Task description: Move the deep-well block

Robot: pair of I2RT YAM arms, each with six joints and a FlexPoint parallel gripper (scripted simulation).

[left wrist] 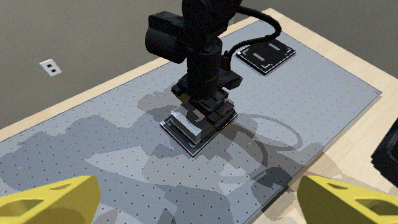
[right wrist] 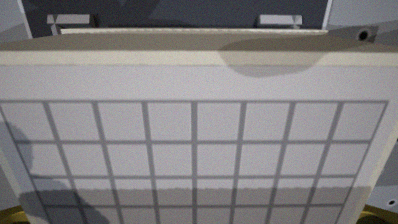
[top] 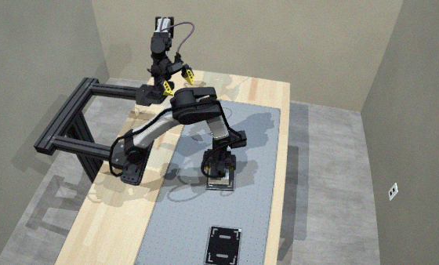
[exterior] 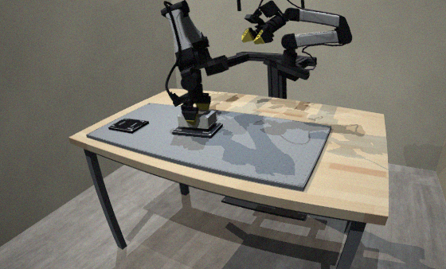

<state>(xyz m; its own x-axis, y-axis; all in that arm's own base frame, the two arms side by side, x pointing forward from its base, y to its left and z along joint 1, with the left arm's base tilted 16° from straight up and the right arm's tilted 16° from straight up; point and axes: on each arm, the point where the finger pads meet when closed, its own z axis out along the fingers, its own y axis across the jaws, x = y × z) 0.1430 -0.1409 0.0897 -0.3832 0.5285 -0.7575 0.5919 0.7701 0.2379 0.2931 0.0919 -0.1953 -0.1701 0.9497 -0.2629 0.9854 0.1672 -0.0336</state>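
Right now the nest N2 is 40 mm below my right hand and 10 mm ahead of it. Also, from my right hand: pale deep-well block: right at my right hand; then black nest N1: 340 mm to the right, 50 mm ahead, 40 mm below.
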